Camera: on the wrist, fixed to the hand. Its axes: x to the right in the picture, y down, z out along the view.
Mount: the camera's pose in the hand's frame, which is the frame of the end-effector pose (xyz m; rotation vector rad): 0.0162 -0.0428 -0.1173 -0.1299 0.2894 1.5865
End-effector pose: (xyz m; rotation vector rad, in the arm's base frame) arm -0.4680 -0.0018 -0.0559 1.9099 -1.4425 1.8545
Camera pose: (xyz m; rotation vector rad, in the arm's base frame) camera -0.5266 0.0894 0.0081 -0.0393 2.1361 -1.3729
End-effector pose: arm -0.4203 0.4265 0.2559 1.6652 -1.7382 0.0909
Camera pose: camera -0.3293 0.4656 0.3336 -0.1501 -2.2793 0.8376
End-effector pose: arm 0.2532 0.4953 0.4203 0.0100 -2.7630 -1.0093
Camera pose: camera 0.2568 0.3865 0.4836 -1.5513 -1.5322 -0.5450
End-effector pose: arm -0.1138 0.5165 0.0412 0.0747 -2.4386 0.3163
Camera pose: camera -0.0482 0.5043 0.1480 -1.8303 -1.6974 0.7291
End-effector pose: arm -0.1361 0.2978 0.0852 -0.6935 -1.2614 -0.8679
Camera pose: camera -0.1117 0.1745 0.0784 -1.2879 -0.1274 0.2921
